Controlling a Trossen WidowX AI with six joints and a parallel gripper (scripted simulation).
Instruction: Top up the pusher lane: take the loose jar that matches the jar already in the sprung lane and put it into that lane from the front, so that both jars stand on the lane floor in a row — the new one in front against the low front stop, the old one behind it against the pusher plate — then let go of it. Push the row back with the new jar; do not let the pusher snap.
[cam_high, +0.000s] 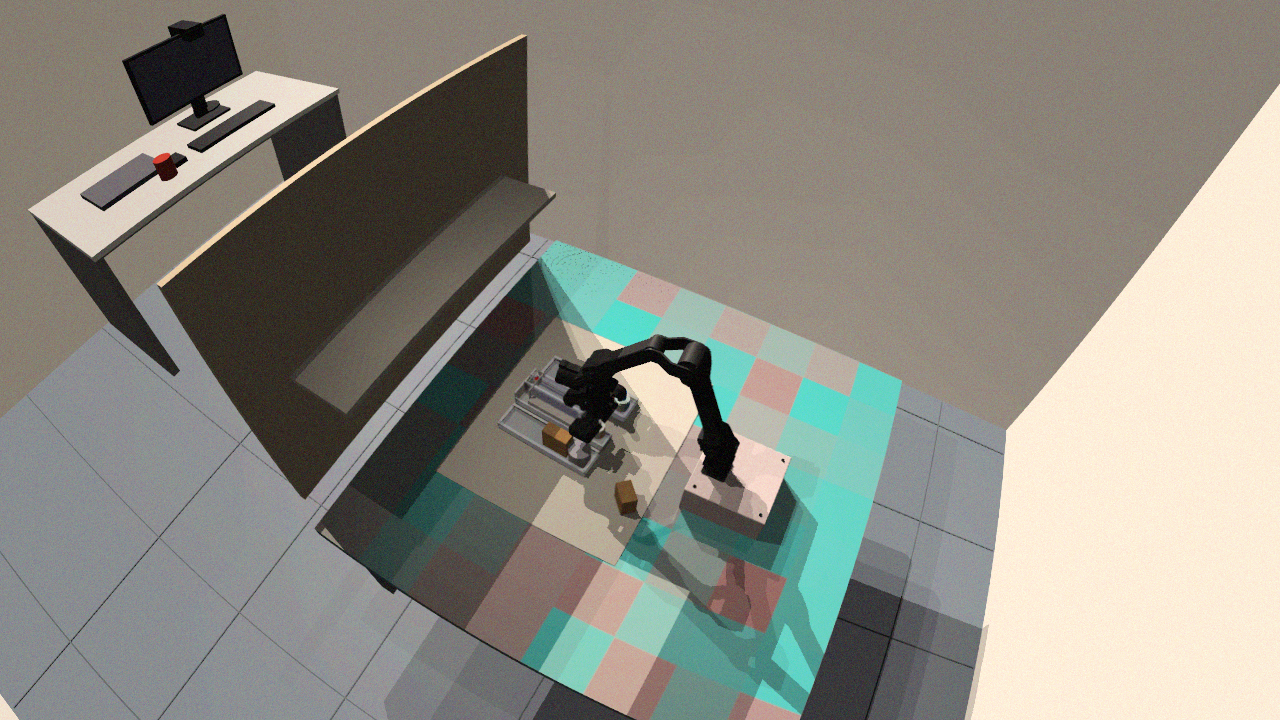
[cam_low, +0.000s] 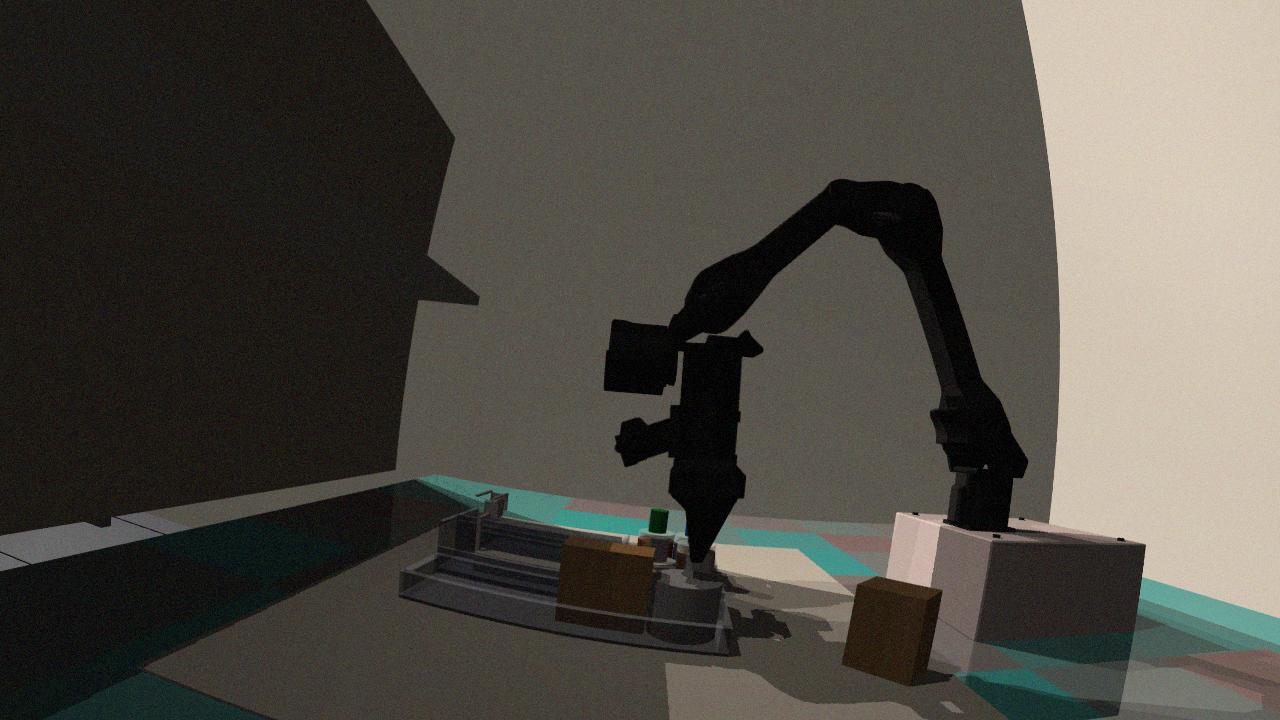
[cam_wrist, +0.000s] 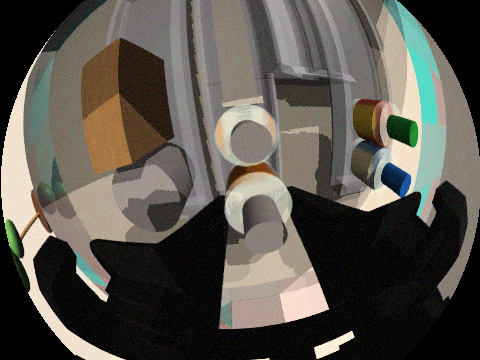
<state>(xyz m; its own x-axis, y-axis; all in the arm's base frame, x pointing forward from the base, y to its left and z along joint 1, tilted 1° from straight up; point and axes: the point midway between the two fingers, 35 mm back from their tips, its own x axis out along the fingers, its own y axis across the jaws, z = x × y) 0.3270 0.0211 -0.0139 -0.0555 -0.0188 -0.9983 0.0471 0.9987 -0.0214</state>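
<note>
The grey cylinder lies 8 cm to the left of my gripper tip, 3 cm below it and 1 cm ahead of it. From my gripper tip the other things lie so: orange box: 8 cm ahead, 7 cm to the left, 2 cm below; grey lane rack: 14 cm ahead, 4 cm below, 3 cm to the right.
</note>
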